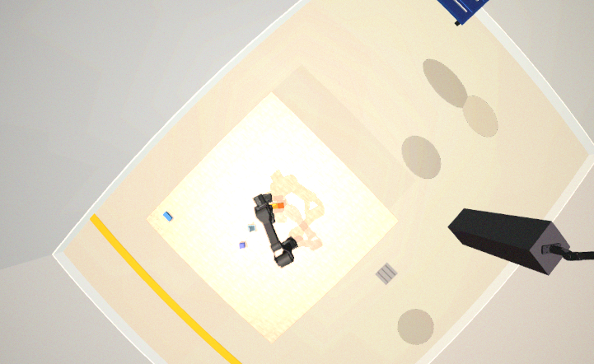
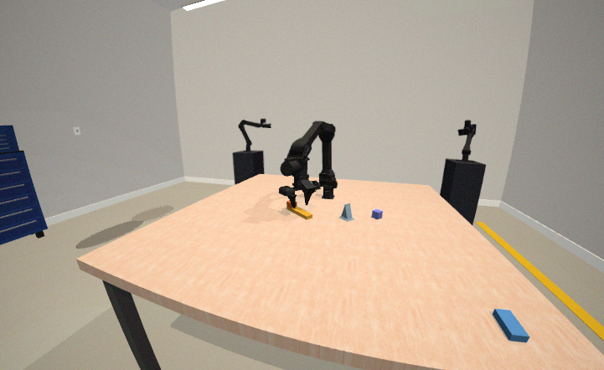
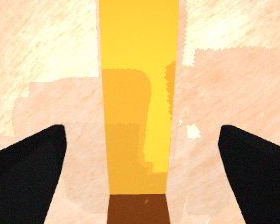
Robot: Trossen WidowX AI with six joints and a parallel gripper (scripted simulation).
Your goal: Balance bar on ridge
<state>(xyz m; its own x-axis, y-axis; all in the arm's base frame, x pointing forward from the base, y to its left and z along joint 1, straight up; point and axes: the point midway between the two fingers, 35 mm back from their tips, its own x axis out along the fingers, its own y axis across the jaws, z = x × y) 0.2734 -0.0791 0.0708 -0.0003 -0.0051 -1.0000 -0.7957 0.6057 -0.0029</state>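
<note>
My gripper tip is now 30 mm past the yellow bar, 30 mm to the left of it and 20 mm above it. The rest, counted from my gripper tip: flat blue block 470 mm ahead, 580 mm to the left, 30 mm below; small purple cube 50 mm behind, 330 mm to the left, 20 mm below.
</note>
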